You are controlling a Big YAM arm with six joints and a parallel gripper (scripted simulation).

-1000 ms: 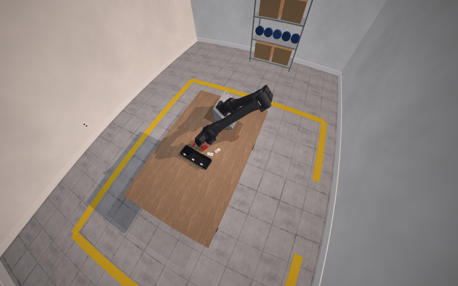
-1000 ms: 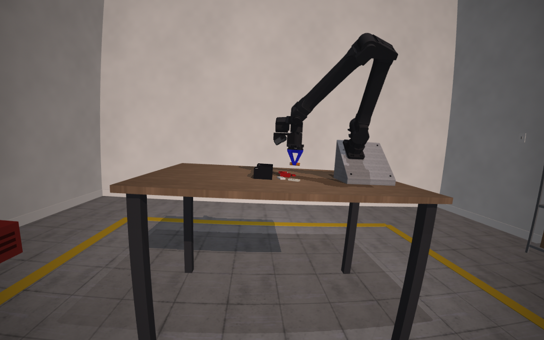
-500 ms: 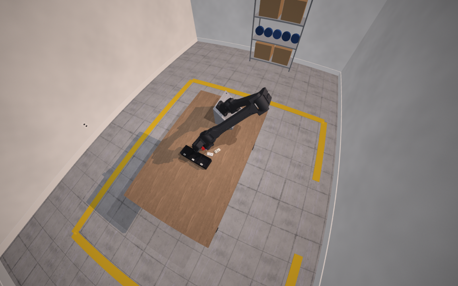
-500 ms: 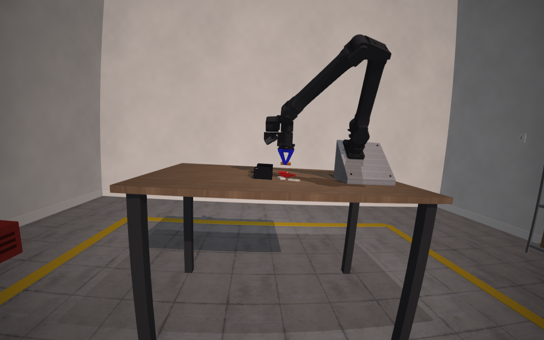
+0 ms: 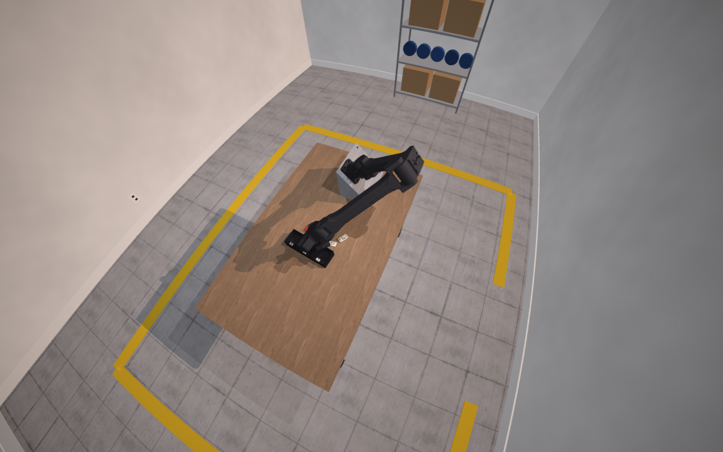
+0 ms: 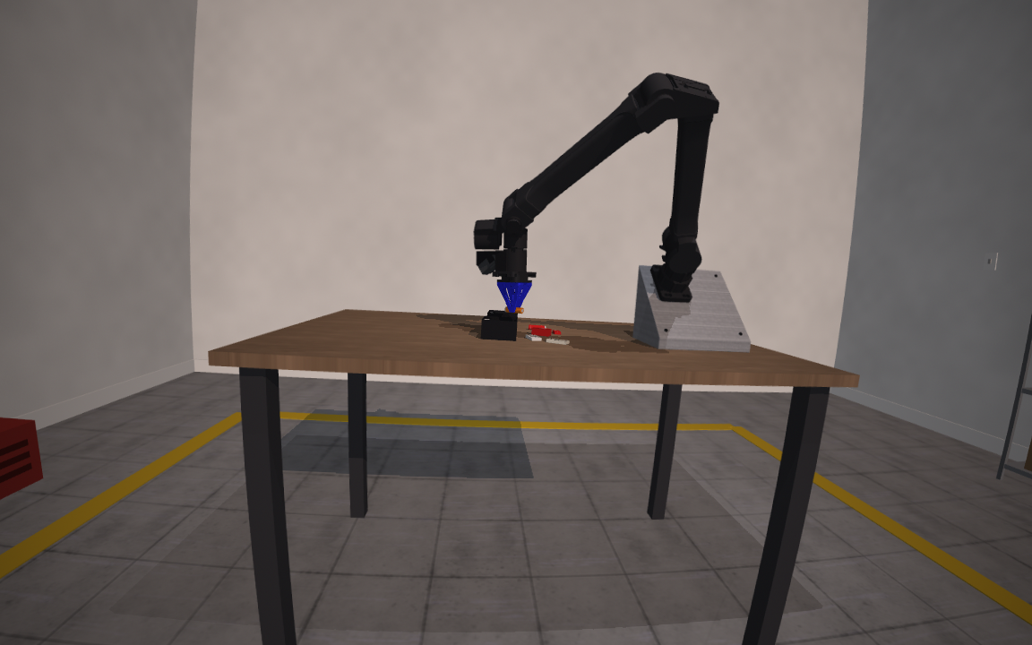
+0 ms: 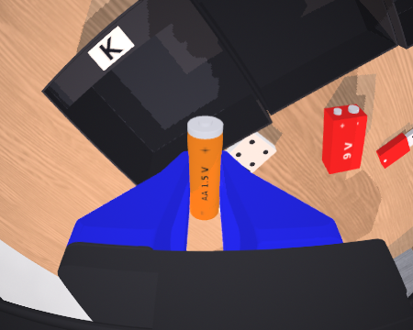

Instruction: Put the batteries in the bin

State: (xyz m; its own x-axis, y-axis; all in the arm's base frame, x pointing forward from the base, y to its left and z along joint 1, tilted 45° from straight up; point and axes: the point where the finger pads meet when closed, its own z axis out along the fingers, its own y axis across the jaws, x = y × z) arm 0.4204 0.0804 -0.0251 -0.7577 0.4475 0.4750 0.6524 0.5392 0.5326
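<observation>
Right now the red cylindrical battery is 9 cm behind my hand, 15 cm to the right of it and 6 cm below it. Round my hand: black bin (2 cm ahead, 8 cm to the right, 5 cm below); then red nine-volt battery (7 cm behind, 7 cm to the right, 6 cm below); then orange cylindrical battery (right at my hand).
</observation>
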